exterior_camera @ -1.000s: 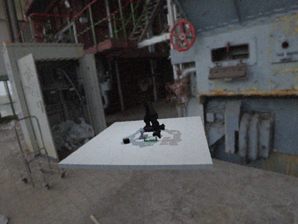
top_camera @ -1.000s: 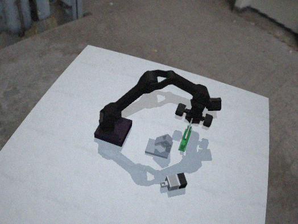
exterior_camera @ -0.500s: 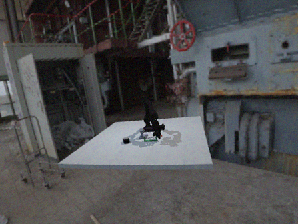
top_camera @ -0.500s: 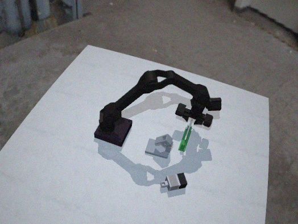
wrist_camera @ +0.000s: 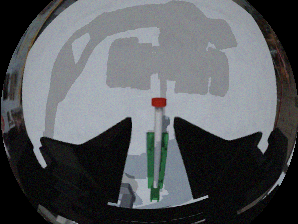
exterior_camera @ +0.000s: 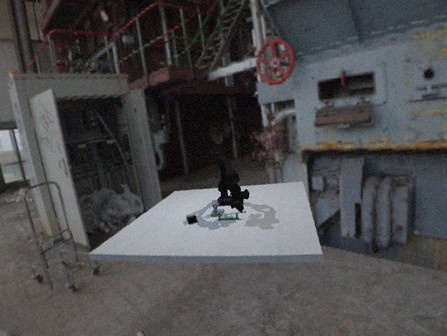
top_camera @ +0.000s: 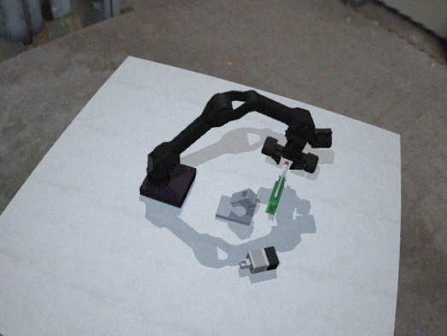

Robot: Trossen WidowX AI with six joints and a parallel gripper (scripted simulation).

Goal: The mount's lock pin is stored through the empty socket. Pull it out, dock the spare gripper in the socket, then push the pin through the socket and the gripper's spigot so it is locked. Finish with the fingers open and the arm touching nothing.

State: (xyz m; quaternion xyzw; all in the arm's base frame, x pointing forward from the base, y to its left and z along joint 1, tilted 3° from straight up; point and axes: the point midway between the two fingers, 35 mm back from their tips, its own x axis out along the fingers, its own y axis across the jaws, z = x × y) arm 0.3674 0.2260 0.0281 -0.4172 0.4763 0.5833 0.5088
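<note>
The green block is 1 cm ahead of my gripper tip, 10 cm to the right of it and 3 cm below it. The rest, counted from my gripper tip: grey mount (8 cm behind, 21 cm to the right); spare gripper (3 cm ahead, 37 cm to the right, 3 cm below).
</note>
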